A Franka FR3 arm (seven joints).
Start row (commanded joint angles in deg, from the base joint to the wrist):
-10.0, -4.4, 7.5, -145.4, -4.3, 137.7, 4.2
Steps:
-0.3, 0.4, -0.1, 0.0, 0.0, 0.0, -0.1
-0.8, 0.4, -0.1, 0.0, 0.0, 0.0, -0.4
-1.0, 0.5, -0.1, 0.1, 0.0, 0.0, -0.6
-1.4, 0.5, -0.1, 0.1, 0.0, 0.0, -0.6
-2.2, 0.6, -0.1, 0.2, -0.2, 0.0, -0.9
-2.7, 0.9, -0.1, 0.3, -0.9, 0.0, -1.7
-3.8, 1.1, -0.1, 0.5, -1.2, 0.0, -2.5
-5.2, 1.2, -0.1, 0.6, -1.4, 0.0, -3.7
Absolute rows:
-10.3, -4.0, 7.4, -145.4, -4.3, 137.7, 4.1
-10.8, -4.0, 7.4, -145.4, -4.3, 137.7, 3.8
-11.0, -3.9, 7.4, -145.3, -4.3, 137.7, 3.6
-11.4, -3.9, 7.4, -145.3, -4.3, 137.7, 3.6
-12.2, -3.8, 7.4, -145.2, -4.5, 137.7, 3.3
-12.7, -3.5, 7.4, -145.1, -5.2, 137.7, 2.5
-13.8, -3.3, 7.4, -144.9, -5.5, 137.7, 1.7
-15.2, -3.2, 7.4, -144.8, -5.7, 137.7, 0.5

